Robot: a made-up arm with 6 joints.
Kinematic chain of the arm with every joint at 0, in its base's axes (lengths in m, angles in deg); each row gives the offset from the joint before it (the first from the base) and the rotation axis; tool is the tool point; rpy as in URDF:
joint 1: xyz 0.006 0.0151 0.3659 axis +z
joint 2: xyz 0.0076 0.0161 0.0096 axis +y
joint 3: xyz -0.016 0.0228 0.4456 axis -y
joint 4: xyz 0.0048 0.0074 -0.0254 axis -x
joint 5: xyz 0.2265 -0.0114 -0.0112 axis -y
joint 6: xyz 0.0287 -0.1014 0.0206 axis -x
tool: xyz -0.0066 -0.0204 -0.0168 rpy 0 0 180
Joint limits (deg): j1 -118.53..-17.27 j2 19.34..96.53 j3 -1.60..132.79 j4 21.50..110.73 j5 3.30..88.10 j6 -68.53..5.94
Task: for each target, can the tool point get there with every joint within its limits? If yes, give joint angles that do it. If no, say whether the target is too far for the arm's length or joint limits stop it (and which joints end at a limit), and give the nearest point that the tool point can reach.
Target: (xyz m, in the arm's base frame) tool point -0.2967 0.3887 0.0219
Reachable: no: joint limits stop it (at a limit: joint 1, joint 2, joint 3, joint 4, joint 5) | nearest point -0.2550 -0.3208 0.0891 | short by 0.714 m
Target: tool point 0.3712 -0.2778 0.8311
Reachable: yes | joints -46.27 66.37 121.47 94.40 42.35 -5.86
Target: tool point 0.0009 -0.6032 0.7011
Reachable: yes | joints -88.60 72.89 101.24 54.90 41.74 -46.61
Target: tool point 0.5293 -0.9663 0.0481
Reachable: no: too far | nearest point 0.3385 -0.6085 0.2287 | short by 0.444 m
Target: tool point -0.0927 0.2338 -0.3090
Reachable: no: joint limits stop it (at a limit: joint 1, joint 2, joint 3, joint 4, joint 5) | nearest point -0.2470 -0.3215 0.0895 | short by 0.701 m
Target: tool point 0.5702 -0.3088 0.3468
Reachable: yes | joints -33.50 74.88 14.92 85.78 39.88 -4.54
